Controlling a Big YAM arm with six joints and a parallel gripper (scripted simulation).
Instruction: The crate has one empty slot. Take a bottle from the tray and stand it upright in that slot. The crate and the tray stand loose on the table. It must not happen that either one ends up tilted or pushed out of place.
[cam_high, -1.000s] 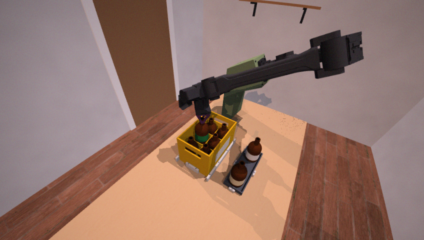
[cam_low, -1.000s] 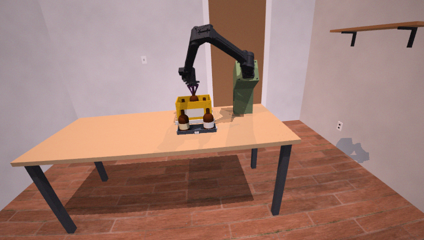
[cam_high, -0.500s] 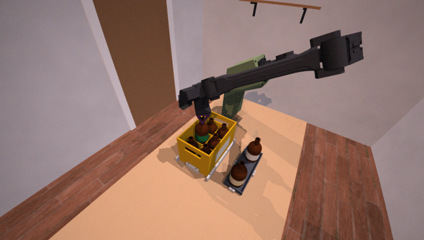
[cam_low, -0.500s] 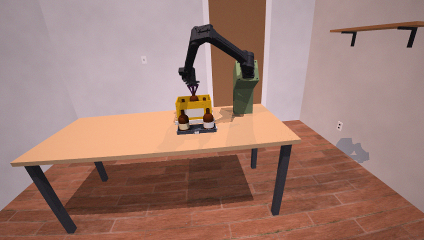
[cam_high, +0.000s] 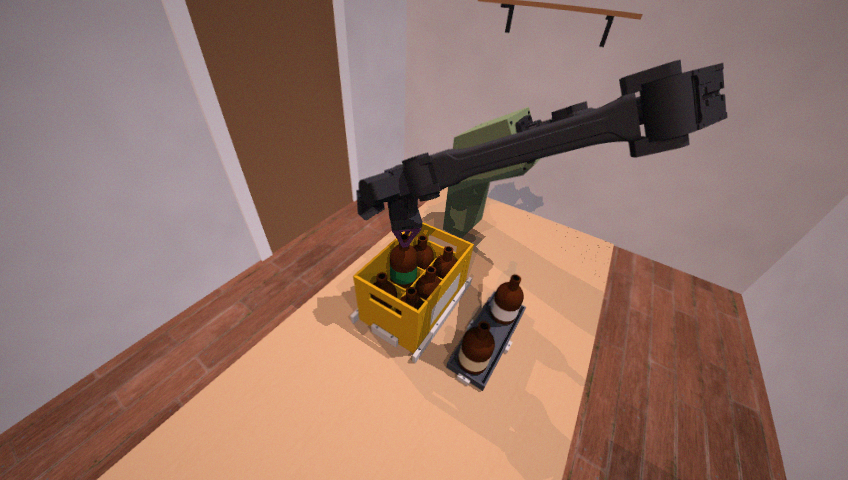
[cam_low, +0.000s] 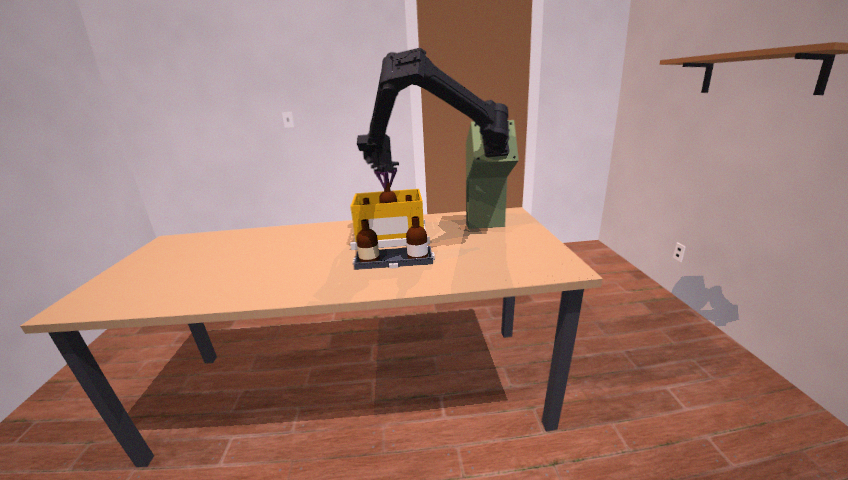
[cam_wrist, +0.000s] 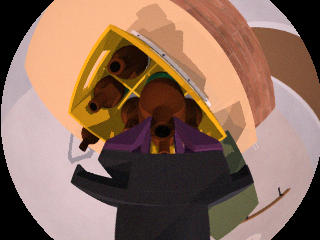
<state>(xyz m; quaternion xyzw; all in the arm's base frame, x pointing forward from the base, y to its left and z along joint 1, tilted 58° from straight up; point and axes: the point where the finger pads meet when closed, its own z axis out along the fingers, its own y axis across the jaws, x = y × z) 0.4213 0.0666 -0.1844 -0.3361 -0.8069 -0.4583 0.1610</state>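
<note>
Right now the glass bottle is 60 mm below my hand. Also, from my hand: dark tray: 20 mm behind, 270 mm to the left, 200 mm below; yellow crate: 40 mm to the left, 130 mm below.
</note>
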